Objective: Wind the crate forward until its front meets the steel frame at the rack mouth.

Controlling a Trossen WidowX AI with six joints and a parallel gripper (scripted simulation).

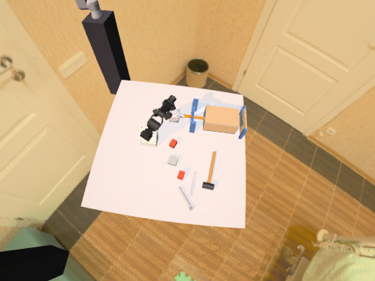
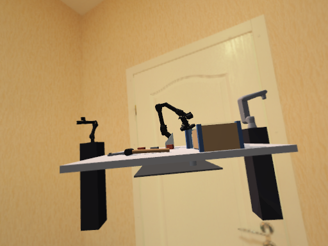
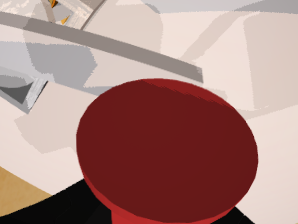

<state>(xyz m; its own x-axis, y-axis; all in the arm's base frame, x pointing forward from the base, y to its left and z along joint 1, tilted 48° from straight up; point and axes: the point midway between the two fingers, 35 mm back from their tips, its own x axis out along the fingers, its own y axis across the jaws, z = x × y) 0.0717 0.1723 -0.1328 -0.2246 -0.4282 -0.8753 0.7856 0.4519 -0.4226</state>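
My gripper tip is 4 cm short of the winch handle, 1 cm to the right of it and 3 cm above it. Round my gripper tip: red knob: 1 cm ahead, 1 cm to the right; blue frame: 26 cm ahead, 5 cm to the left, 3 cm below; white winch: 8 cm ahead, 3 cm to the left, 10 cm below.
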